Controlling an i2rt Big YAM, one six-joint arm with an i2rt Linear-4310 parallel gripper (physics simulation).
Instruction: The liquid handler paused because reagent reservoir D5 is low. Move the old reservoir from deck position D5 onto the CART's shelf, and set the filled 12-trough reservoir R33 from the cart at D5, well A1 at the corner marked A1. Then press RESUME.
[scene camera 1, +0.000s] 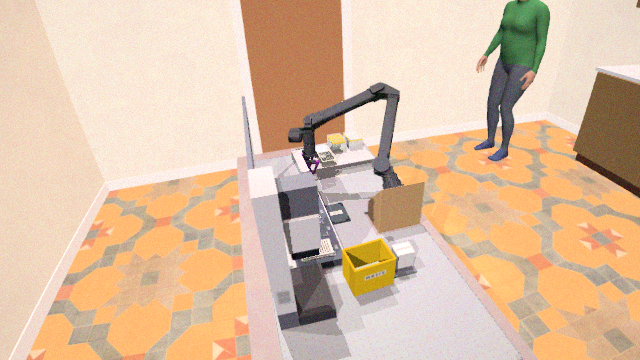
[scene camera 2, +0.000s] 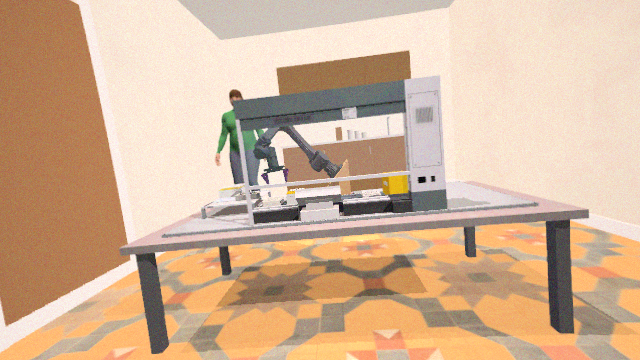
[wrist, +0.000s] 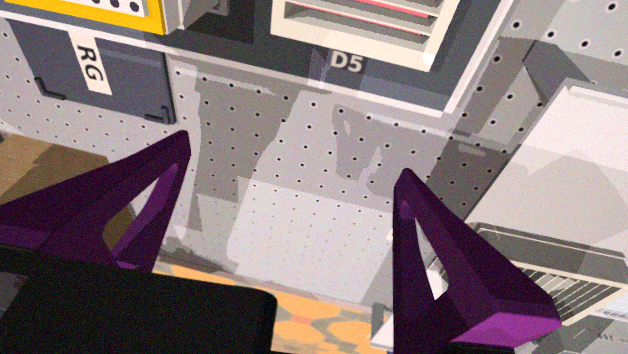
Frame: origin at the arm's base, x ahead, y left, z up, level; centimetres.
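Seen in the pictures: gripper, fingertip midpoint: (scene camera 1: 311, 170) (wrist: 296, 159); arm's base at its link origin: (scene camera 1: 393, 192).
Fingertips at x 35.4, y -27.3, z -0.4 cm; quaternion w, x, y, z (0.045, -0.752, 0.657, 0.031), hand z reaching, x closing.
Note:
Offsets run from my fingertips to a thing's top centre. "spot": to the spot under its first point.
The old reservoir @(spot: dx +3.3, dy -0.7, dz -5.7 cm) (wrist: 350, 44), a cream frame with pink in its troughs, sits at D5 at the top of the wrist view, partly cut off. My gripper (scene camera 1: 311, 164) (scene camera 2: 276, 177) (wrist: 296, 159) is open and empty, above the perforated surface in front of D5, between it and the cart @(dx -14.4, dy -30.9, dz -7.3 cm) (scene camera 1: 356, 161) (wrist: 560, 165). The filled reservoir R33 @(dx -10.3, dy -23.3, dz -4.7 cm) (scene camera 1: 327, 156) (wrist: 592, 296) stands on the cart's shelf, partly behind the right finger in the wrist view; its A1 corner cannot be made out. The RESUME box @(dx -30.2, dy +59.1, dz -3.5 cm) (scene camera 1: 404, 252) stands beside the yellow bin; its button is not visible.
A yellow tip box @(spot: dx +2.6, dy +7.6, dz -3.1 cm) (wrist: 164, 17) stands left of D5, by a dark RG plate @(dx -9.5, dy +20.3, dz -12.5 cm) (wrist: 135, 75) (scene camera 1: 338, 213). The handler's overhead beam @(spot: dx +24.3, dy +32.3, dz +34.2 cm) (scene camera 2: 320, 107) spans the deck. The WASTE bin @(dx -15.9, dy +62.7, dz -0.4 cm) (scene camera 1: 372, 277) and a brown panel (scene camera 1: 400, 207) stand nearer scene camera 1. Yellow-topped boxes @(dx -18.5, dy -38.4, dz -0.8 cm) (scene camera 1: 337, 141) stand on the cart.

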